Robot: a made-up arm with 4 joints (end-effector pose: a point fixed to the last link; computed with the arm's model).
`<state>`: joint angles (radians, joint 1 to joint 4).
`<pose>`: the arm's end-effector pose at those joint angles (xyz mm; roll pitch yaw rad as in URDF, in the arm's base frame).
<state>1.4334 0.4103 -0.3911 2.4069</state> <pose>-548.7 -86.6 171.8 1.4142 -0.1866 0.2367</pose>
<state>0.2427 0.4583 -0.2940 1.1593</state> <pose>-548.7 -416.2 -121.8 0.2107 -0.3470 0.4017</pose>
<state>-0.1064 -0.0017 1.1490 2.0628</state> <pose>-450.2 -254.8 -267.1 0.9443 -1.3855 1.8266</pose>
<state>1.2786 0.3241 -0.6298 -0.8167</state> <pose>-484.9 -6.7 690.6 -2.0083 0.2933 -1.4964</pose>
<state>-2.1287 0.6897 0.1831 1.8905</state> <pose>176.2 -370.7 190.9 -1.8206 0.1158 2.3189</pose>
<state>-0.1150 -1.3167 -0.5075 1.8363</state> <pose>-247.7 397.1 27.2 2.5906 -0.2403 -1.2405</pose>
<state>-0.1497 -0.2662 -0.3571 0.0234</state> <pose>-694.5 -149.9 -276.9 0.3322 0.0143 -0.3491</pose>
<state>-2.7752 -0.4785 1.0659 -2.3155</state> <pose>351.6 -409.0 173.8 1.5911 -0.3252 -2.5296</pose>
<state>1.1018 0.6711 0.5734 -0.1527</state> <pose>-235.6 -708.3 624.8 0.4478 1.3160 1.3019</pose>
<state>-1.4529 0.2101 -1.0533 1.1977</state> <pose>280.9 -186.9 -32.3 2.9181 -0.7541 -2.7312</pose>
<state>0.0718 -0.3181 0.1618 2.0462</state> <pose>-410.7 72.5 -212.1 2.5733 -1.2050 -0.7684</pose>
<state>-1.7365 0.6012 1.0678 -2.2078</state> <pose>-370.3 -380.9 -354.8 0.3408 -0.9212 -2.6491</pose>
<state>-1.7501 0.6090 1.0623 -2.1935</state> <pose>-367.5 -379.7 -358.2 0.3473 -0.9134 -2.6508</pose>
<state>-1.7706 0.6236 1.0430 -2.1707</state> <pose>-361.0 -373.3 -365.3 0.3491 -0.8923 -2.6469</pose>
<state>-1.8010 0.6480 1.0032 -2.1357</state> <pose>-348.0 -359.1 -377.4 0.3461 -0.8511 -2.6361</pose>
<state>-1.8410 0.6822 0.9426 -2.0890</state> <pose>-327.0 -337.0 -393.5 0.3425 -0.7884 -2.6212</pose>
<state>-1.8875 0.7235 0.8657 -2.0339</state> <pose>-297.3 -308.9 -410.7 0.3438 -0.7081 -2.6055</pose>
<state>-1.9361 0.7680 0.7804 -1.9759</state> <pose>-260.8 -278.0 -425.6 0.3529 -0.6180 -2.5922</pose>
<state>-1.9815 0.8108 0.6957 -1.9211</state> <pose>-221.7 -248.1 -435.6 0.3684 -0.5280 -2.5819</pose>
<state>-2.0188 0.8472 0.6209 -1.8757</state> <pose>-185.3 -222.2 -440.1 0.3859 -0.4485 -2.5744</pose>
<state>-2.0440 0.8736 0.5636 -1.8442</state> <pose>-157.5 -202.8 -440.5 0.3999 -0.3881 -2.5690</pose>
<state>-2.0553 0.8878 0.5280 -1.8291</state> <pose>-141.3 -190.6 -439.0 0.4060 -0.3516 -2.5652</pose>
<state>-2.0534 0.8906 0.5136 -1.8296</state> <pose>-137.2 -185.0 -437.4 0.4028 -0.3384 -2.5626</pose>
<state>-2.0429 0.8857 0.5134 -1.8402</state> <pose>-141.1 -183.9 -436.1 0.3933 -0.3408 -2.5607</pose>
